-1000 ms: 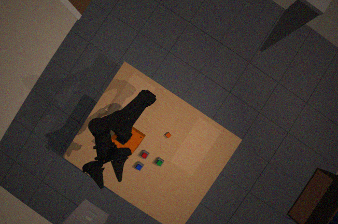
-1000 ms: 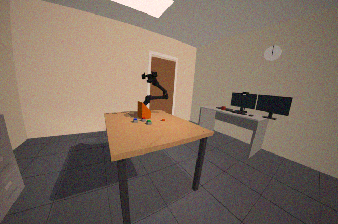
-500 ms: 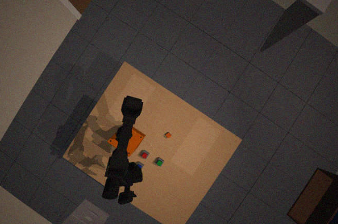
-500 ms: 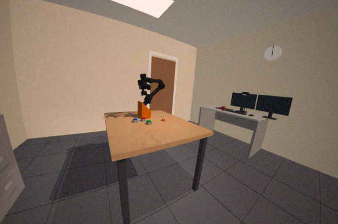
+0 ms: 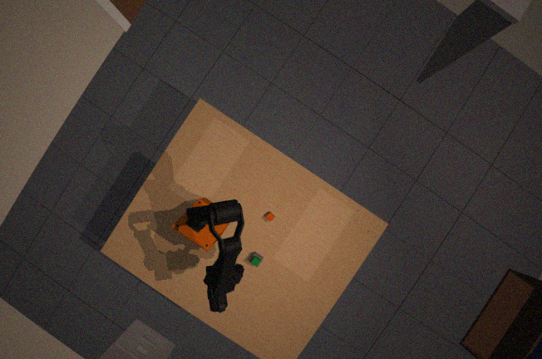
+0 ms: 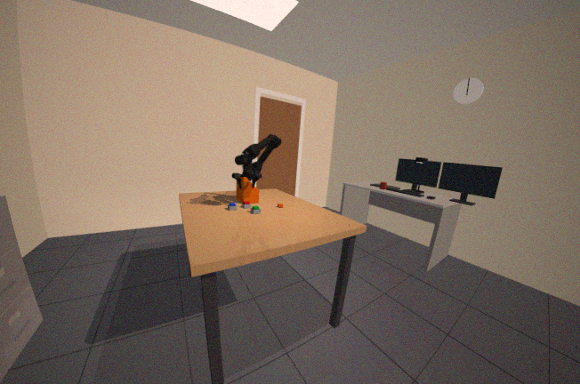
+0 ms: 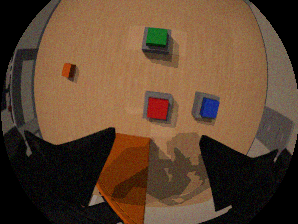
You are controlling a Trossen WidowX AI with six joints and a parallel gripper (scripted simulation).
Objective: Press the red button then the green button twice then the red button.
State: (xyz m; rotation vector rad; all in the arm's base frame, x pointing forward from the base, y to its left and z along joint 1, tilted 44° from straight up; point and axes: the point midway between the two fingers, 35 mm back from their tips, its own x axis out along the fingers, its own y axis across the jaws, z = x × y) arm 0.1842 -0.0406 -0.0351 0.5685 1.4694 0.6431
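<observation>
Now: the red button 90 mm below my gripper tip. Also, from my gripper tip: small orange block (220 mm to the left, 120 mm below, 60 mm ahead); then green button (120 mm ahead, 90 mm below, 20 mm to the left); then blue button (100 mm to the right, 90 mm below, 20 mm ahead).
</observation>
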